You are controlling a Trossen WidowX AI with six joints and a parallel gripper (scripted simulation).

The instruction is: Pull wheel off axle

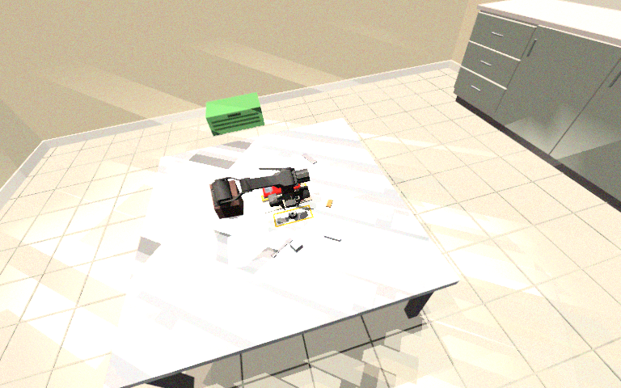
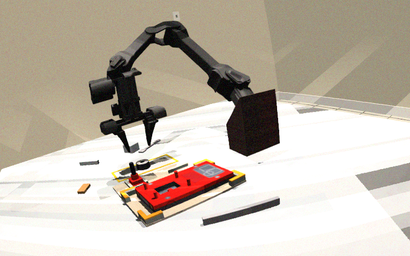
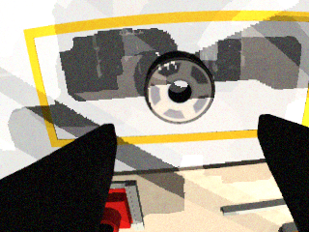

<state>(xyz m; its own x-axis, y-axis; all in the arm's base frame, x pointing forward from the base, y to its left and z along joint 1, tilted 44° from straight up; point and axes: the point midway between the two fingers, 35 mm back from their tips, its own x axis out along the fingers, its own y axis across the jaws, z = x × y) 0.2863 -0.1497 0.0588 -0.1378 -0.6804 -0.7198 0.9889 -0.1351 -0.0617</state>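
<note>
Now: the dark wheel 50 mm below my gripper tip.
</note>
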